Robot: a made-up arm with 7 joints. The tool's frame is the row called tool. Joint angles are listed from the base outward.
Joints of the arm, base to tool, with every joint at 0 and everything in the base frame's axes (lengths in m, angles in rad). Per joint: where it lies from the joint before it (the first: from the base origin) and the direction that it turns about. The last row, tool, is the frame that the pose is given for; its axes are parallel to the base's.
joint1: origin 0 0 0 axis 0 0.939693 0.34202
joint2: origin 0 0 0 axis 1 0 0
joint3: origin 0 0 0 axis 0 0 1
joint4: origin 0.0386 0 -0.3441 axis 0 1 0
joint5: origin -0.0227 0 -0.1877 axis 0 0 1
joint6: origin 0 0 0 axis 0 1 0
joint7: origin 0 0 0 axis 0 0 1
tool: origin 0 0 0
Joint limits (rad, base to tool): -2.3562..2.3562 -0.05..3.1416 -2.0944..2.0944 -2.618..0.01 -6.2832..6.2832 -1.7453..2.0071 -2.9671..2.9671
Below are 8 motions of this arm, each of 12 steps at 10 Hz.
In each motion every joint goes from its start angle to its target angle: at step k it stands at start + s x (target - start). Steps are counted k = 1, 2, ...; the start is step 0. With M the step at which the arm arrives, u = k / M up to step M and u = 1 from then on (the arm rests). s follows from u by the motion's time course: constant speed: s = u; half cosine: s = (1 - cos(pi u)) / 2; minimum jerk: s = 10 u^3 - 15 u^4 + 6 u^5.
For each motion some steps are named. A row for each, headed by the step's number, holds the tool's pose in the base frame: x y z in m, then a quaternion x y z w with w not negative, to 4 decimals.
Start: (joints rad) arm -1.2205 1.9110 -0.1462 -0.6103 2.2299 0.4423 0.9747
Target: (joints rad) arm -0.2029 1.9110 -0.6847 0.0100 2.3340 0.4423 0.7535
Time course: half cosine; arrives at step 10
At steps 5, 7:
5: 0.0723 0.4919 0.1977 -0.2743 -0.6947 0.6381 0.1871
7: 0.0395 0.5044 0.1725 -0.0299 -0.6832 0.6960 0.2189

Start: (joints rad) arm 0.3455 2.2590 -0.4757 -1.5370 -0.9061 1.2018 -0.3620
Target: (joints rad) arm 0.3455 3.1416 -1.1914 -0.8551 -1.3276 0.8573 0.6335
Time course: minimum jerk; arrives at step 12
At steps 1, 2, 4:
1: 0.1976 0.3777 0.0935 -0.7907 -0.3634 0.4858 0.0823
2: 0.1976 0.3787 0.1030 -0.7863 -0.3659 0.4885 0.0958
4: 0.1973 0.3774 0.1622 -0.7545 -0.3851 0.5040 0.1683

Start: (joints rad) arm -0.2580 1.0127 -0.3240 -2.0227 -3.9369 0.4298 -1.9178
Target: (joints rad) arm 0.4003 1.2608 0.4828 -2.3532 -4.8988 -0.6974 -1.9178
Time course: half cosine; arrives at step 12
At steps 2, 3, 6, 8, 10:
2: 0.2571 0.1920 -0.1460 -0.0699 -0.7255 -0.5186 0.4470
3: 0.2452 0.2031 -0.1399 0.0049 -0.7375 -0.5040 0.4494
6: 0.1917 0.2421 -0.1053 0.3240 -0.7541 -0.4234 0.3835
8: 0.1563 0.2580 -0.0750 0.5078 -0.7384 -0.3596 0.2600
10: 0.1333 0.2632 -0.0511 0.6045 -0.7200 -0.3130 0.1349

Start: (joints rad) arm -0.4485 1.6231 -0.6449 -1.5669 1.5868 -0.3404 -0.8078
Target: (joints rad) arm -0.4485 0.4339 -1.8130 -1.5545 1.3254 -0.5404 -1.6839
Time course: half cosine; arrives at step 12
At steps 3, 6, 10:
3: 0.2757 0.3115 -0.1159 0.2315 -0.6587 -0.3689 0.6135
6: 0.2507 0.1804 -0.3027 0.0893 -0.6003 -0.5215 0.5998
10: 0.1407 -0.0206 -0.4093 -0.1137 -0.6111 -0.6753 0.3970

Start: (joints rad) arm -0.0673 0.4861 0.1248 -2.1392 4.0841 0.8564 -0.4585
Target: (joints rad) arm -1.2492 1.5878 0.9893 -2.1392 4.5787 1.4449 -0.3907
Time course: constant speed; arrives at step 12
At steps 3, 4, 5, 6, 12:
3: 0.2595 0.2029 -0.0629 0.9820 0.0049 0.1733 0.0754
4: 0.2556 0.2168 -0.0106 0.9619 -0.0026 0.2657 0.0649
5: 0.2428 0.2275 0.0410 0.9321 -0.0129 0.3579 0.0549
6: 0.2213 0.2354 0.0897 0.8923 -0.0258 0.4483 0.0451
12: -0.0393 0.2406 0.2303 -0.4633 0.1374 -0.8749 0.0315

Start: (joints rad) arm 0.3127 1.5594 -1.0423 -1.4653 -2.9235 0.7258 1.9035
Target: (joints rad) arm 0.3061 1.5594 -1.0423 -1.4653 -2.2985 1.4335 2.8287
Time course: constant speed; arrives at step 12
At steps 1, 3, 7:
1: 0.0098 0.3908 -0.2149 0.1147 -0.3613 -0.8701 0.3150
3: 0.0102 0.3908 -0.2149 0.1019 -0.4301 -0.8013 0.4031
7: 0.0109 0.3908 -0.2149 0.0615 -0.5592 -0.6308 0.5345

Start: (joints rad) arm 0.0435 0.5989 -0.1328 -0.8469 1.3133 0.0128 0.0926
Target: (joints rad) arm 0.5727 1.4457 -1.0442 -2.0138 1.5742 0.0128 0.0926
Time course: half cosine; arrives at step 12
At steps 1, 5, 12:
1: 0.1401 0.2605 -0.4166 -0.0480 -0.4221 0.4286 0.7974
5: 0.0870 0.2847 -0.3639 -0.0967 -0.3715 0.2586 0.8864
12: -0.0691 0.2625 -0.2336 -0.2472 -0.0087 0.1663 0.9546

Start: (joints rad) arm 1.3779 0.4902 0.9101 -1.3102 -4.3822 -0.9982 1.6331
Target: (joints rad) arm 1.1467 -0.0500 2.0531 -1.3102 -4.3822 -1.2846 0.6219
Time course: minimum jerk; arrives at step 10
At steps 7, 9, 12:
7: -0.4470 0.1032 -0.0842 -0.4842 0.7617 -0.0192 0.4302
9: -0.4558 0.0492 -0.0862 -0.5704 0.6691 0.0332 0.4752
12: -0.4560 0.0461 -0.0864 -0.5748 0.6635 0.0359 0.4776

